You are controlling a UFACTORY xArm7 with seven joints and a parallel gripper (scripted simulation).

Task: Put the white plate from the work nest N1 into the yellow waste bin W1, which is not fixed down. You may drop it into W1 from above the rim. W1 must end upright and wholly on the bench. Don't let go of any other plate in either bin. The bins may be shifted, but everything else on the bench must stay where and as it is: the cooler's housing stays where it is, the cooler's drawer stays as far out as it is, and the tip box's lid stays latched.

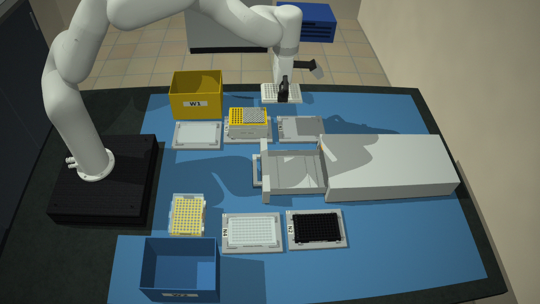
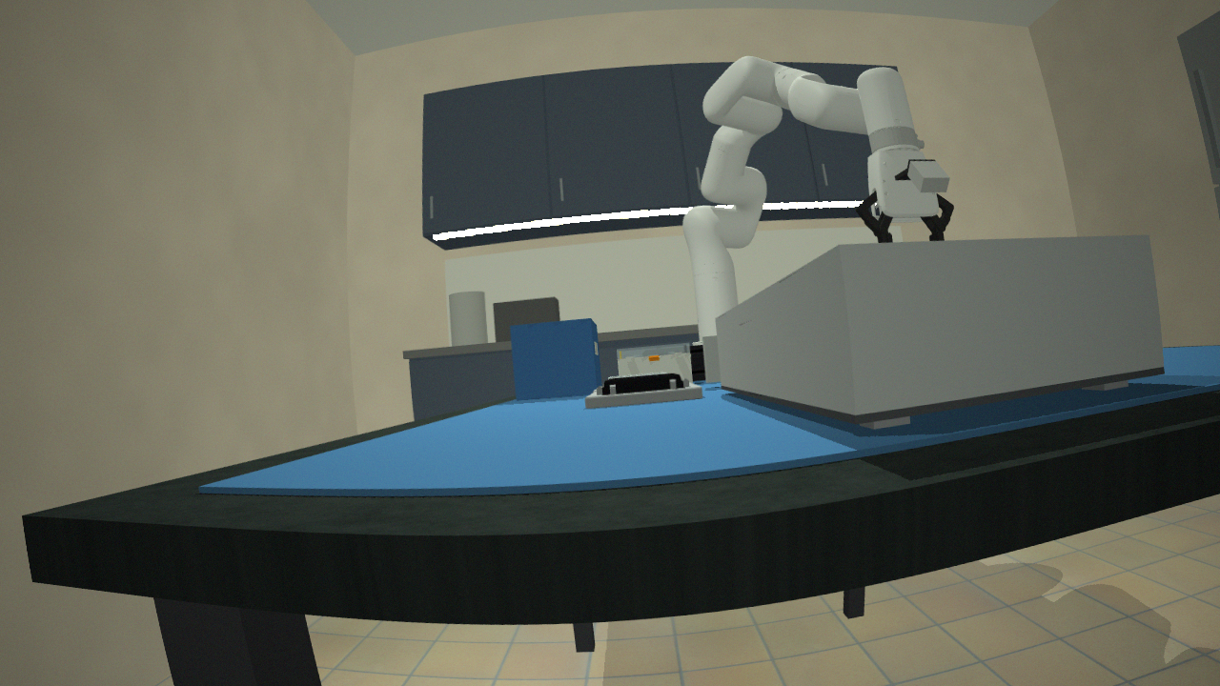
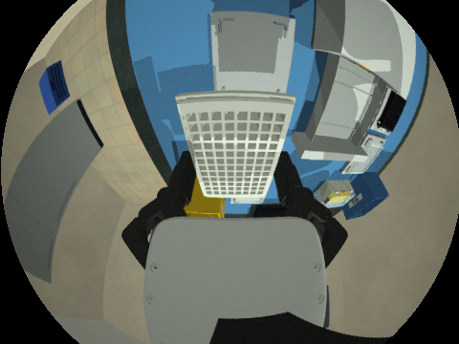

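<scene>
My hand is 270 mm past the yellow waste bin W1, 150 mm to the right of it and 120 mm above it. Round my hand: work nest N1: 150 mm below, 70 mm ahead, 40 mm to the right; yellow tip rack: 120 mm behind, 100 mm below, 10 mm to the right; white plate: 10 mm below.
</scene>
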